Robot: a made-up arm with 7 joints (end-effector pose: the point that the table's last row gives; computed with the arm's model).
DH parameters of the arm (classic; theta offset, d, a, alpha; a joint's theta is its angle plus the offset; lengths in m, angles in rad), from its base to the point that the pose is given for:
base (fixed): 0 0.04 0.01 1.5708
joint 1: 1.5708 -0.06 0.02 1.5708
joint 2: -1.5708 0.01 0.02 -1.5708
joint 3: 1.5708 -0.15 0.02 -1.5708
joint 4: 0 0.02 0 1.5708
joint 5: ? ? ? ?
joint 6: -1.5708 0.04 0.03 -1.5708
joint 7: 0 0.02 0 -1.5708
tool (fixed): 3.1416 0.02 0 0
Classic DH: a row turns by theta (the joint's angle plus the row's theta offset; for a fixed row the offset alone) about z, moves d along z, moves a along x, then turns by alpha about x.
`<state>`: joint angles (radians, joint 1 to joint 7).
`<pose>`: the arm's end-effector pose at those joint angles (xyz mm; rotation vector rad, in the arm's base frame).
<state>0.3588 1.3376 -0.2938 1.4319 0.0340 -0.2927 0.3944</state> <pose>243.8 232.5 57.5 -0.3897 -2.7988 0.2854</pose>
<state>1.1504 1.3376 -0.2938 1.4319 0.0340 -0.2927 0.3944</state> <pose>161.9 232.5 218.6 0.4481 2.6227 -0.1079</pose>
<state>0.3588 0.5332 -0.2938 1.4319 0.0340 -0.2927 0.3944</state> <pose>278.2 117.8 -34.3 -0.9264 -2.4844 1.2632</pose>
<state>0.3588 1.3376 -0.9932 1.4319 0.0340 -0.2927 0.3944</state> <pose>200.4 203.9 -87.2 -0.3967 -2.0959 0.2451</pose>
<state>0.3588 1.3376 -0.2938 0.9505 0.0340 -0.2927 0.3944</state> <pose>207.7 341.4 30.7 0.2770 -2.7480 0.4298</pose>
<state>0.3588 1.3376 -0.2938 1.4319 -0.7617 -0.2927 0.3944</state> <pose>245.0 215.7 57.3 -0.1351 -2.5920 -0.7727</pose>
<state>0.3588 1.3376 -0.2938 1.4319 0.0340 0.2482 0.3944</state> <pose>232.8 243.5 53.9 0.3526 -2.7141 0.4477</pose>
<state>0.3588 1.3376 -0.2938 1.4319 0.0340 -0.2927 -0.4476</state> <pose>259.7 229.1 59.8 0.2253 2.5733 -0.3955</pose>
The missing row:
joint 5: 0 -0.22 -0.01 1.5708
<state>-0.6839 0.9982 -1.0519 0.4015 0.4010 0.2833 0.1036</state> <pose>-101.1 364.3 -142.3 1.1781 -1.0364 -0.2892</pose>
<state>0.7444 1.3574 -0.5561 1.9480 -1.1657 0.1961 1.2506</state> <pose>172.4 85.7 108.8 0.5631 -2.2763 -1.0820</pose>
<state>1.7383 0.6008 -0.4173 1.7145 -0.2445 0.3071 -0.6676</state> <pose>94.3 77.8 284.9 0.4327 1.0804 -0.5830</pose>
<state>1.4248 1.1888 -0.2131 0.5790 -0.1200 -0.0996 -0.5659</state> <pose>147.8 403.9 150.3 -0.7406 1.5024 -0.5258</pose>
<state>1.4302 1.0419 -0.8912 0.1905 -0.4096 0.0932 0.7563</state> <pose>179.2 391.4 47.6 1.0983 -2.2318 0.6206</pose>
